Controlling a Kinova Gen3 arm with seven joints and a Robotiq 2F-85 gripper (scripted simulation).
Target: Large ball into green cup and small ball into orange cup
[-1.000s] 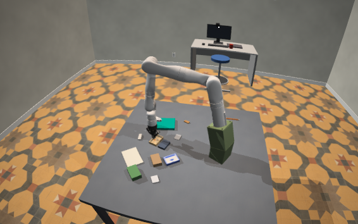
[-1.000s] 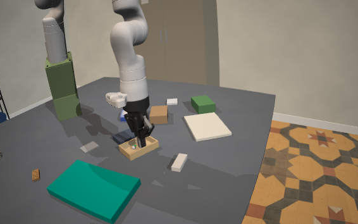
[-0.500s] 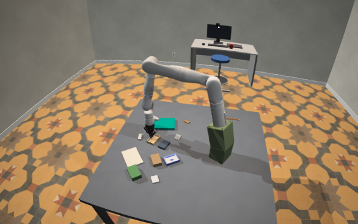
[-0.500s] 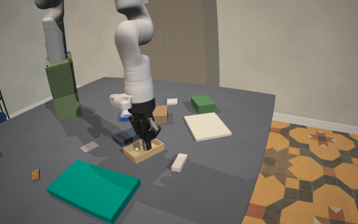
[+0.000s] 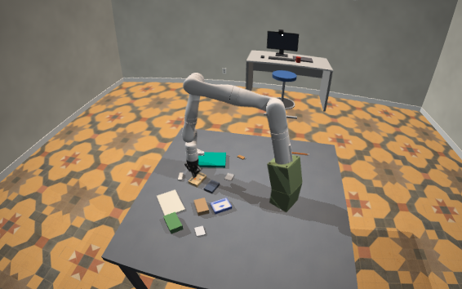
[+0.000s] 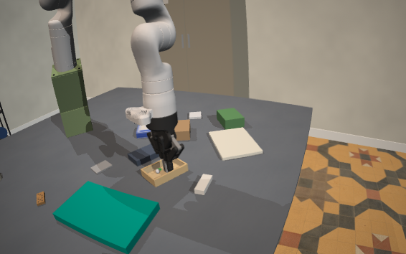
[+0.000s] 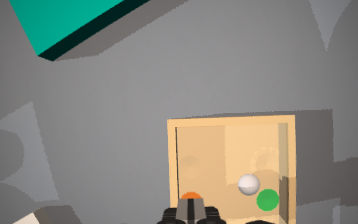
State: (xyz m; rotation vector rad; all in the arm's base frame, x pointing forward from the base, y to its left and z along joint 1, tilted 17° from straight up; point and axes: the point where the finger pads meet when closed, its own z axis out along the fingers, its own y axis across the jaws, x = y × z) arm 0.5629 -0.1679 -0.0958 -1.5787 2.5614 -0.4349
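Now: the covered wooden puzzle 30 mm below my hand, 20 mm behind it and 10 mm to the left of it. From my hand the other things lie so: teal slab (190 mm to the right, 80 mm behind, 30 mm below); then small white block (100 mm ahead, 30 mm below, 10 mm to the right); then dark blue block (120 mm behind, 70 mm to the left, 30 mm below).
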